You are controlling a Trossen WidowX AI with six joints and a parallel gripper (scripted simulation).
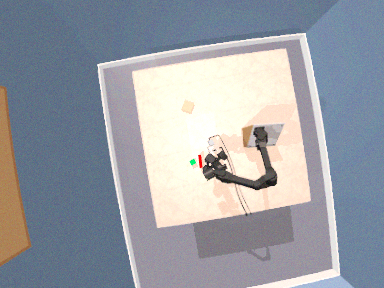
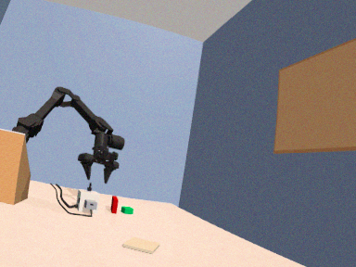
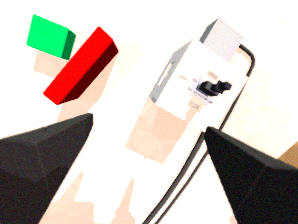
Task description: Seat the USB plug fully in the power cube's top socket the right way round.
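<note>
The dark USB plug is 6 cm to the right of my gripper tip, 3 cm behind it and 2 cm below it. From my gripper tip the other things lie so: green block (14 cm ahead, 10 cm below, 2 cm to the left); then flat tan tile (43 cm to the right, 14 cm ahead, 11 cm below); then red block (9 cm below, 9 cm ahead, 2 cm to the left).
</note>
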